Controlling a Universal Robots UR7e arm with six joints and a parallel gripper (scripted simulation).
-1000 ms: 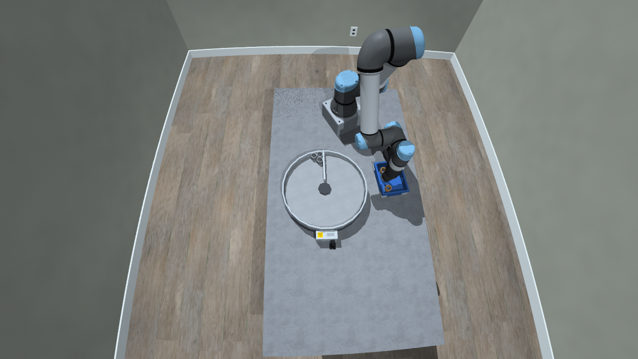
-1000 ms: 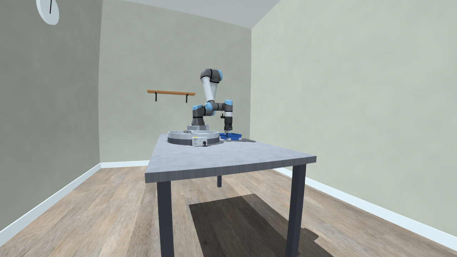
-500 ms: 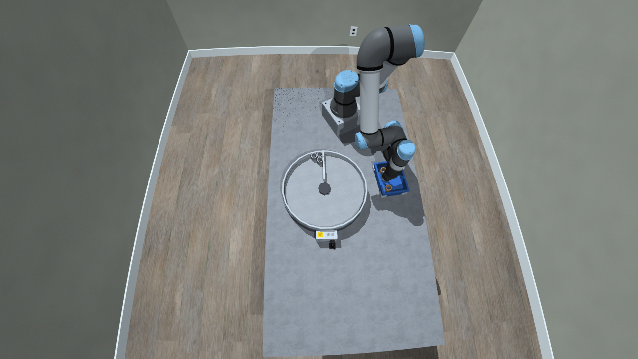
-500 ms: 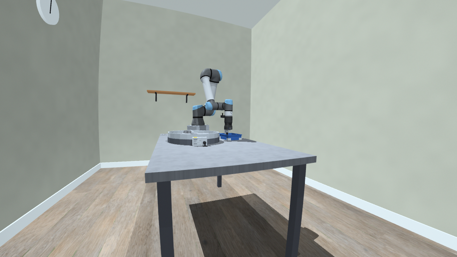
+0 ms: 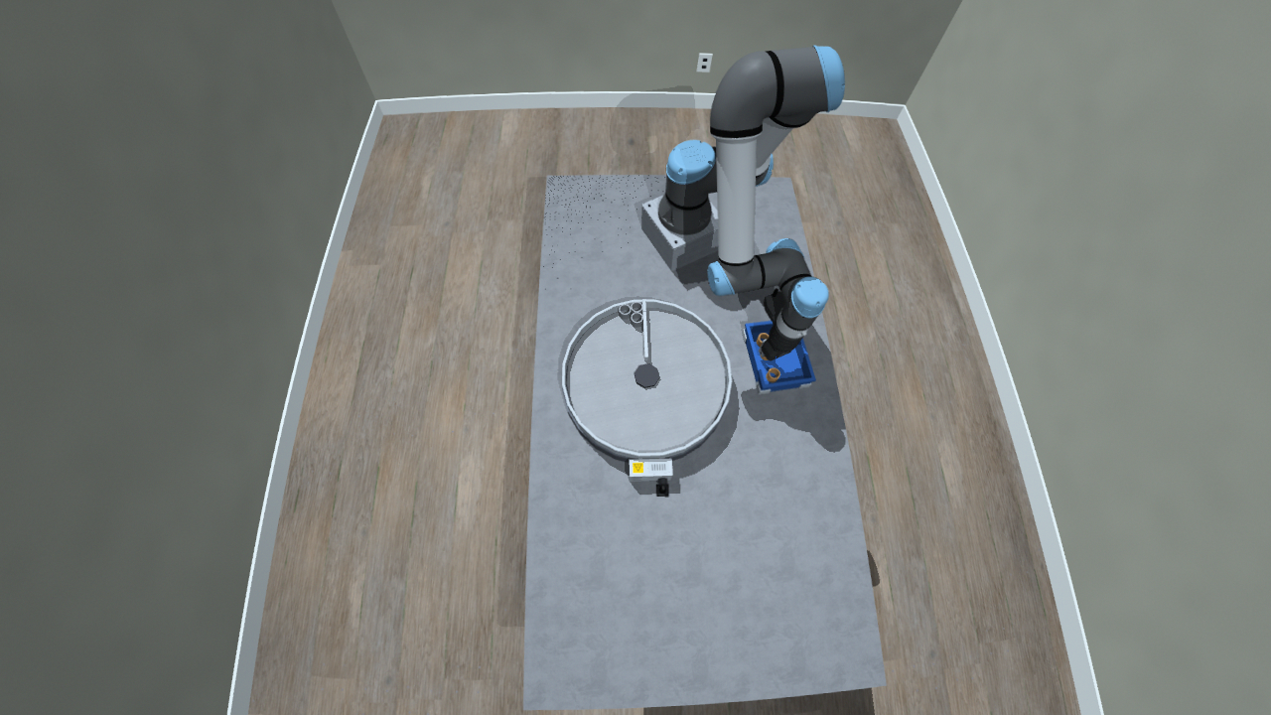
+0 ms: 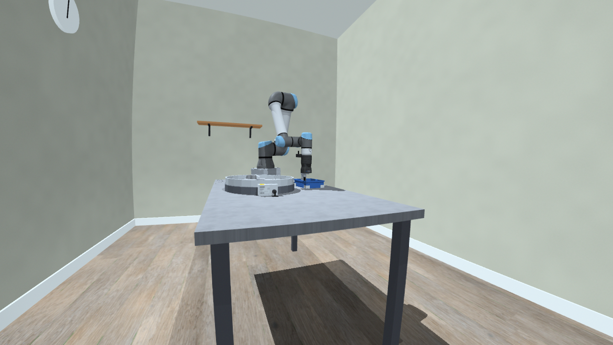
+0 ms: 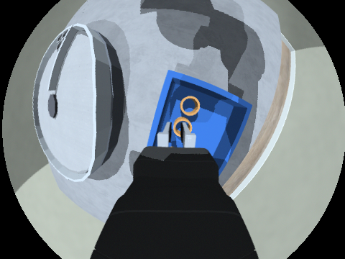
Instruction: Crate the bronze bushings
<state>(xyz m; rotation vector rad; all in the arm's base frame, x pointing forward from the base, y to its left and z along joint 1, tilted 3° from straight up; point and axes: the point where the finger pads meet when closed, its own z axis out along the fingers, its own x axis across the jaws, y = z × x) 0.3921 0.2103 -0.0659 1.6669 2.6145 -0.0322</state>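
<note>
Right now my hand is 4 cm to the right of the blue crate and 3 cm above it. The rest, counted from my hand: round turning table 9 cm ahead, 32 cm to the right.
</note>
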